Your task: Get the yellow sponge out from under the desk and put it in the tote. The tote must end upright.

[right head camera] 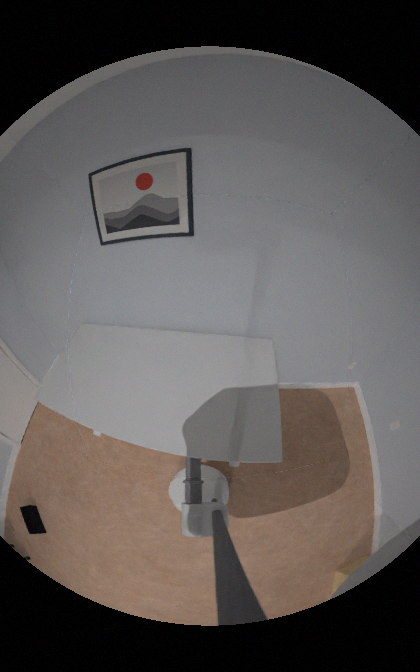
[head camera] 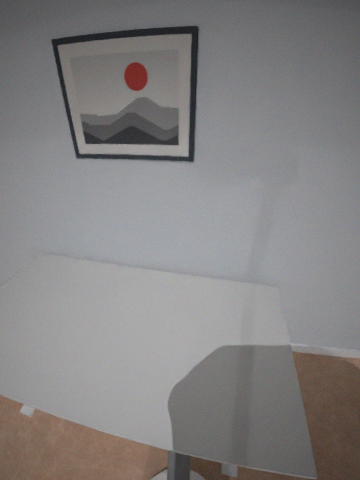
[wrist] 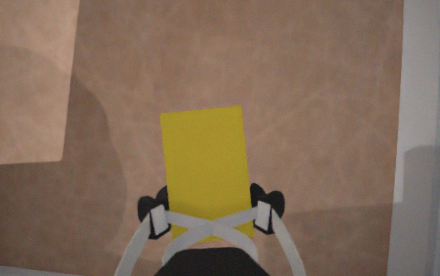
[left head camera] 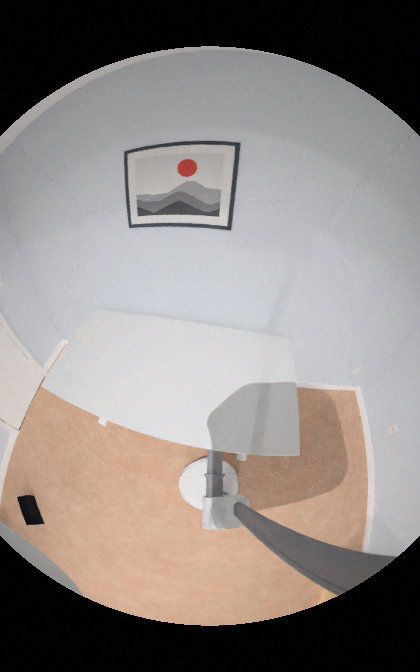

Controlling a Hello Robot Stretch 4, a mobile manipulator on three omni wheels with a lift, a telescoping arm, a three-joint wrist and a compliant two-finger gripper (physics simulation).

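Places are measured from the robot's base along level axes (x ahead, y left, z up), in centimetres.
Pixels of known places: gripper, between the fingertips: (wrist: 211,201).
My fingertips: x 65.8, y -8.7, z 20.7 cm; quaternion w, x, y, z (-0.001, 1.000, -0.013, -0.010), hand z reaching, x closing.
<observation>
Behind a point stands the place of what it marks.
The yellow sponge (wrist: 207,160) {x 65.8, y -4.7, z 24.9 cm} is between the two fingertips of my gripper (wrist: 211,201) {x 65.8, y -8.7, z 20.7 cm} in the wrist view. My gripper is shut on it, with the pads against its two long sides near its lower end. The sponge's far end sticks out ahead of the fingers, with brown floor behind it. The white desk (head camera: 115,340) {x 54.8, y 28.5, z 69.2 cm} (left head camera: 150,370) {x 59.2, y 35.5, z 69.2 cm} (right head camera: 130,380) stands against the wall. My arm (left head camera: 215,482) {x 4.2, y -0.4, z 63.5 cm} (right head camera: 193,490) reaches to the desk's front edge, and the desk hides what lies beyond in the head views. No tote shows that I can identify.
A tan object (left head camera: 327,597) (right head camera: 345,575) shows partly at the lower right; I cannot tell what it is. A black flat object (left head camera: 31,510) {x -82.7, y 165.6, z -2.9 cm} (right head camera: 33,520) lies on the floor at left. White baseboard (wrist: 415,100) {x 100.1, y 1.3, z 1.3 cm} and wall run along the wrist view's right side.
</observation>
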